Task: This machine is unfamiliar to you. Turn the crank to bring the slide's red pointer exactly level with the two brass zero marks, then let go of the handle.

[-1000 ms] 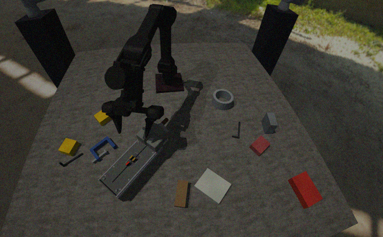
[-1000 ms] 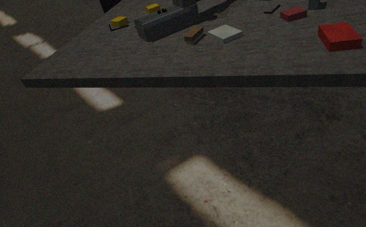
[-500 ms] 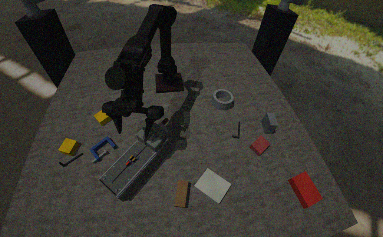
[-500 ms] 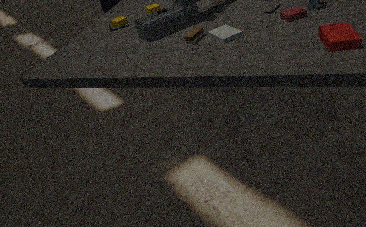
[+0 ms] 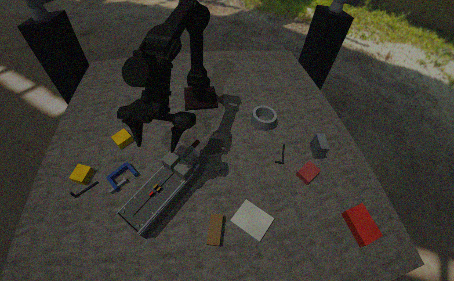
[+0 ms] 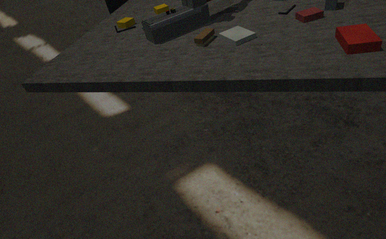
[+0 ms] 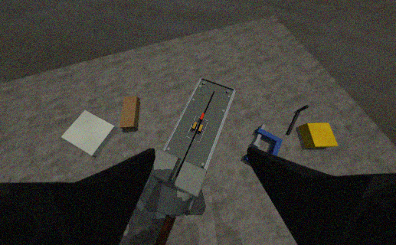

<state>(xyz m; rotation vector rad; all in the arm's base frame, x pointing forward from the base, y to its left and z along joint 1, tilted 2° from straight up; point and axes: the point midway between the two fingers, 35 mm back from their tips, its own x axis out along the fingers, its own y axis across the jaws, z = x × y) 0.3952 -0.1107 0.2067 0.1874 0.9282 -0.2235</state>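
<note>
My gripper tip is 10 cm past the brown crank handle, 9 cm to the right of it and 12 cm above it. Also, from my gripper tip: white plate: 15 cm ahead, 25 cm to the left, 18 cm below; then red pointer: 7 cm ahead, 3 cm to the right, 11 cm below; then brown block: 17 cm ahead, 14 cm to the left, 18 cm below.
</note>
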